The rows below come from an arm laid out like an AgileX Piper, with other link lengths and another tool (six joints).
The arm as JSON. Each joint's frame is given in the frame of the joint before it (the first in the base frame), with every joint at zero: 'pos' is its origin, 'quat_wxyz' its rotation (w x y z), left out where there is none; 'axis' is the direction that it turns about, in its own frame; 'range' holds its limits. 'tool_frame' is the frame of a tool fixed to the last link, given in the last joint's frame.
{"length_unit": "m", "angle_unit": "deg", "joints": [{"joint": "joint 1", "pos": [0.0, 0.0, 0.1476], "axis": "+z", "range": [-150.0, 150.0]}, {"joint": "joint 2", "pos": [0.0, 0.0, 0.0], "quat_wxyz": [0.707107, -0.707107, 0.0, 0.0], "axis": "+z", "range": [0.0, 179.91]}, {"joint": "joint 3", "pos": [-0.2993, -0.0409, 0.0], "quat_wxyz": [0.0, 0.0, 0.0, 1.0], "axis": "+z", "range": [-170.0, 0.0]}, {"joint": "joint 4", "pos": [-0.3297, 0.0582, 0.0], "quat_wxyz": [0.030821, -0.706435, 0.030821, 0.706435], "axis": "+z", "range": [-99.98, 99.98]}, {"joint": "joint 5", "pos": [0.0, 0.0, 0.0], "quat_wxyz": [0.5, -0.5, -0.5, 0.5], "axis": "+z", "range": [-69.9, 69.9]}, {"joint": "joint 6", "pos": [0.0, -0.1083, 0.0], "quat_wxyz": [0.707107, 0.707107, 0.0, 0.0], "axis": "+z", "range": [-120.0, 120.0]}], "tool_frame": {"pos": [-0.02, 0.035, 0.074], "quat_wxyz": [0.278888, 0.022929, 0.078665, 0.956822]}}
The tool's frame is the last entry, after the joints.
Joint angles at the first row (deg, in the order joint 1, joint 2, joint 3, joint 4, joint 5, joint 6):
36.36, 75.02, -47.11, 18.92, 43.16, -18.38
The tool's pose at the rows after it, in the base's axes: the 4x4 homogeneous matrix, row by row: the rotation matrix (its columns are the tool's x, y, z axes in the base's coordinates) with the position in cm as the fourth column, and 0 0 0 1 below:
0.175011 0.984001 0.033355 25.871; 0.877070 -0.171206 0.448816 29.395; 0.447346 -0.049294 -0.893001 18.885; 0 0 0 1
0.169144 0.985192 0.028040 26.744; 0.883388 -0.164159 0.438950 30.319; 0.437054 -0.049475 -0.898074 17.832; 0 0 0 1
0.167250 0.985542 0.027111 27.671; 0.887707 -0.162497 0.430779 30.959; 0.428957 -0.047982 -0.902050 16.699; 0 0 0 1
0.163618 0.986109 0.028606 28.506; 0.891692 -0.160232 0.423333 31.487; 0.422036 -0.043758 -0.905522 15.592; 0 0 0 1
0.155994 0.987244 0.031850 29.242; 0.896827 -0.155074 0.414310 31.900; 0.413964 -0.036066 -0.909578 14.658; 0 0 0 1
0.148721 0.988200 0.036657 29.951; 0.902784 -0.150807 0.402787 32.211; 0.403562 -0.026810 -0.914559 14.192; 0 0 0 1
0.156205 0.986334 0.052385 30.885; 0.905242 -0.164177 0.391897 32.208; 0.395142 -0.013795 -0.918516 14.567; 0 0 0 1
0.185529 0.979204 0.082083 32.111; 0.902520 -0.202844 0.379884 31.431; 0.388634 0.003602 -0.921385 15.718; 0 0 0 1
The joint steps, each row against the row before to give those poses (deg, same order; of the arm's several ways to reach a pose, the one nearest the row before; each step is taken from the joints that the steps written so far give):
1.44, 3.86, -2.14, -0.78, -0.95, 0.44
0.44, 3.42, -1.65, -0.15, -1.28, -0.33
0.03, 3.10, -1.27, 0.02, -1.46, -0.56
0.00, 2.76, -1.05, -0.02, -1.49, -0.61
0.00, 2.33, -1.04, -0.33, -1.19, -0.51
-0.01, 1.76, -1.37, -1.01, -0.30, 0.18
-0.37, 0.69, -1.69, -1.94, 0.63, 1.70
-1.20, -0.70, -1.46, -2.66, 1.41, 2.91

